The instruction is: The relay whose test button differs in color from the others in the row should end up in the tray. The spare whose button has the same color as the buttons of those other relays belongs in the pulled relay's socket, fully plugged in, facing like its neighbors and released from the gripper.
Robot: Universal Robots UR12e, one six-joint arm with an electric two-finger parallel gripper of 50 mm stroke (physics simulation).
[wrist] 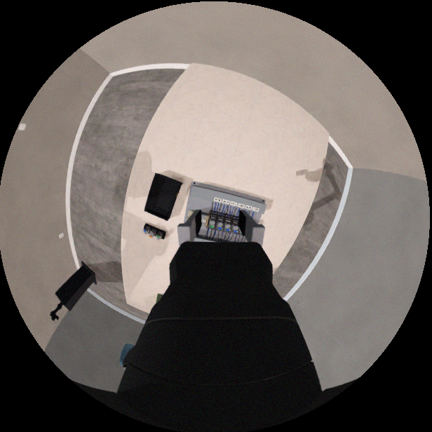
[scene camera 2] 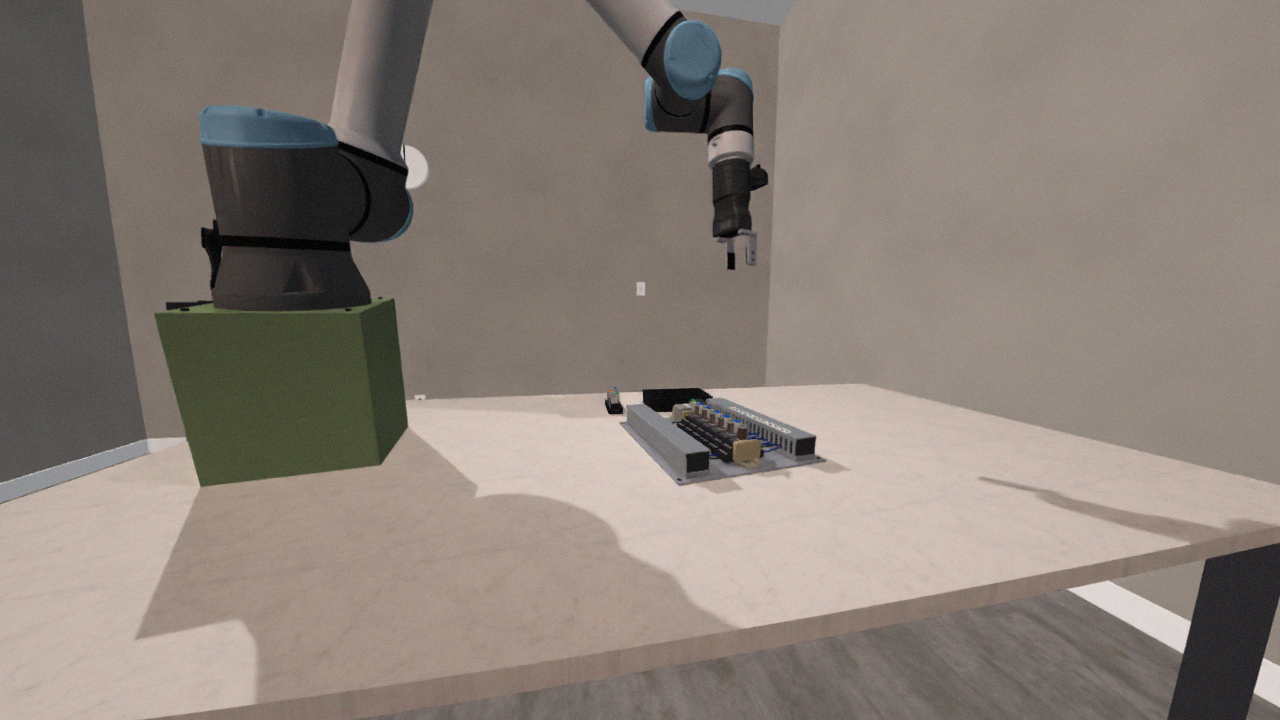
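Seen in the pictures: gripper, between the fingertips: point(scene camera 2: 740, 267); arm's base, origin of its link: point(scene camera 2: 300, 303).
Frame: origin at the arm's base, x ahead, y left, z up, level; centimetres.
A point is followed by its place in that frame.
Observation:
My gripper point(scene camera 2: 741, 257) {x 76.3, y 18.0, z 8.2 cm} point(wrist: 219, 217) is open and empty, high above the relay panel point(scene camera 2: 776, 466) {x 76.5, y -5.3, z -25.6 cm}. In the wrist view the row of relays shows between its fingers. A relay with a green button point(wrist: 212, 226) is at the left of the visible row. Relays with blue buttons point(wrist: 228, 229) stand to its right. The right finger may hide part of the row. Three spares point(wrist: 154, 232) stand in a black holder left of the panel, with blue, orange and green buttons from left to right; they look small in the scene view point(scene camera 2: 614, 401) {x 49.3, y 28.1, z -23.0 cm}. The black tray point(scene camera 2: 673, 397) {x 65.2, y 40.2, z -24.8 cm} point(wrist: 164, 196) shows no relay inside.
Grey wiring ducts point(scene camera 2: 660, 437) {x 58.4, y -0.5, z -22.3 cm} run along both sides of the relay row, and a tan block point(scene camera 2: 746, 449) {x 71.8, y -4.4, z -23.1 cm} stands at the row's near end in the scene view. The green pedestal point(scene camera 2: 277, 394) {x 3.1, y -8.8, z -13.0 cm} carries the arm's base at the left of the table point(scene camera 2: 501, 573) {x 41.2, y -28.6, z -25.9 cm}.

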